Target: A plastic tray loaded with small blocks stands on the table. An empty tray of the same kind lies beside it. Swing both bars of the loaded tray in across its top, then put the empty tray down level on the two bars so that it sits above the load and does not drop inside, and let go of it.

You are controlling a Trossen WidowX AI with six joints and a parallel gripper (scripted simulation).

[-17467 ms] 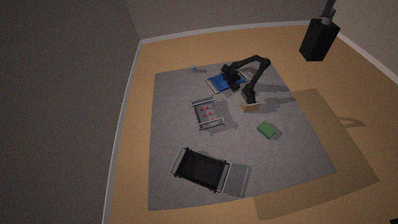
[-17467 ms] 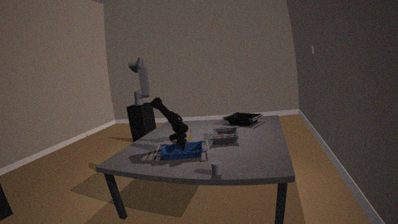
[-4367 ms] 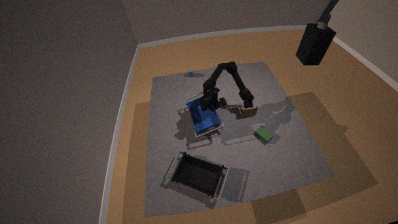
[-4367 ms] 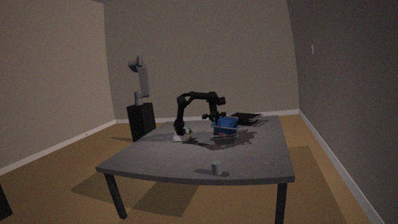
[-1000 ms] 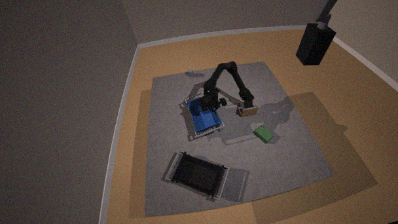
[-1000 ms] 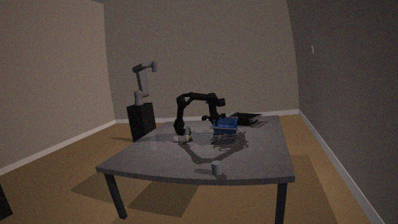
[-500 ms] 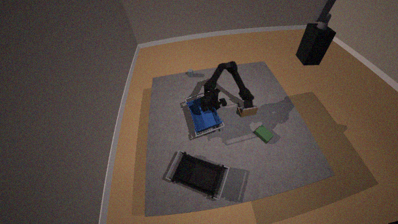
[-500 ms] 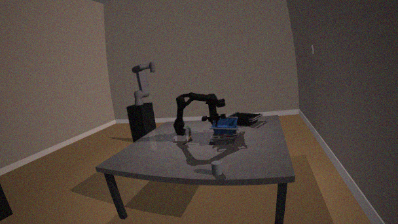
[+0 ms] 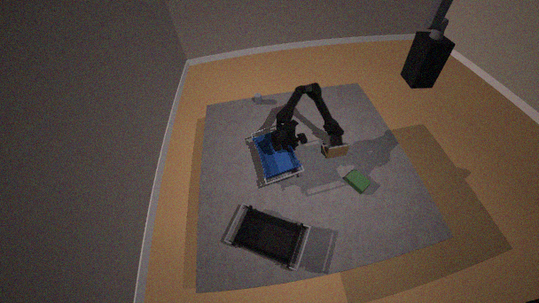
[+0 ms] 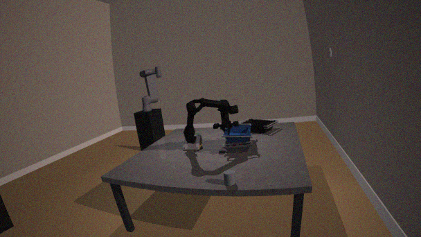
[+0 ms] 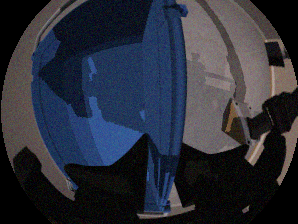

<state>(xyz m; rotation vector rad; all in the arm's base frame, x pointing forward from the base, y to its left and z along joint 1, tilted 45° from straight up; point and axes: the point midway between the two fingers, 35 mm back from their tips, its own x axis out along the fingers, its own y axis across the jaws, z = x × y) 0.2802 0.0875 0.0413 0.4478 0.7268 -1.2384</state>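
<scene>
Right now the blue tray is 8 cm ahead of my gripper tip, 2 cm to the left of it and 2 cm above it. From my gripper tip the other things lie so: green block (37 cm behind, 19 cm to the left, 7 cm below).
</scene>
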